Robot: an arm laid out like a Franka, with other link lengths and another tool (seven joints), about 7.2 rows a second.
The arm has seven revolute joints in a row. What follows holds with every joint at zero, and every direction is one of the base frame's. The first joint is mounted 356.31 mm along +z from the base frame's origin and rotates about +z. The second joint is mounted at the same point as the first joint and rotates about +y. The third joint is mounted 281.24 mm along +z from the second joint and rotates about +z. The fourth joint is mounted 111.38 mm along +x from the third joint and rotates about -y. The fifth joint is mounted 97.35 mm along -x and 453.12 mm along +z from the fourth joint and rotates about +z. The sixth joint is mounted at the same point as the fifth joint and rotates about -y. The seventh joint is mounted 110 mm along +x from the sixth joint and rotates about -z. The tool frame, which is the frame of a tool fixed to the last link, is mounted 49 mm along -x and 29 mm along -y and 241.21 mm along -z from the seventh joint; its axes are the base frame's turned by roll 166.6, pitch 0 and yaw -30.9 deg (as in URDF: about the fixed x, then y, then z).
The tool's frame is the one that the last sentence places.
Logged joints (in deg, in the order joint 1, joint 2, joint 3, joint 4, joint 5, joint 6, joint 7), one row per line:
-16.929, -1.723, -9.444, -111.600, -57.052, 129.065, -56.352
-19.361, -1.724, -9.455, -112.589, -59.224, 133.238, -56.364
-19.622, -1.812, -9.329, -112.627, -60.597, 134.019, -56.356
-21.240, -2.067, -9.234, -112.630, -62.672, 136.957, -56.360
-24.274, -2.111, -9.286, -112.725, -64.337, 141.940, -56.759
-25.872, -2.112, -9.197, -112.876, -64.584, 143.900, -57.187
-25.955, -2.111, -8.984, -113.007, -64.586, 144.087, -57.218
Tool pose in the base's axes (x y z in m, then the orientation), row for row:
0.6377, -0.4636, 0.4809, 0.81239, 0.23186, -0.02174, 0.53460
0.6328, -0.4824, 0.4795, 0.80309, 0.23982, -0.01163, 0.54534
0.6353, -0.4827, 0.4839, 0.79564, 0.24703, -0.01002, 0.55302
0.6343, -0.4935, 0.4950, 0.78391, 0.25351, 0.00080, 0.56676
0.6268, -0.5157, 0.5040, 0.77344, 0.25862, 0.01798, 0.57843
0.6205, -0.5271, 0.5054, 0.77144, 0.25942, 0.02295, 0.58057
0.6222, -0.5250, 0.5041, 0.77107, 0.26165, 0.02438, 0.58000
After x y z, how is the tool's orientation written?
As a quaternion, x y z w.
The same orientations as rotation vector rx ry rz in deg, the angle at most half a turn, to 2 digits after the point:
110.90, 31.65, -2.97
109.13, 32.59, -1.58
107.77, 33.46, -1.36
105.57, 34.14, 0.11
103.65, 34.66, 2.41
103.29, 34.73, 3.07
103.27, 35.04, 3.27

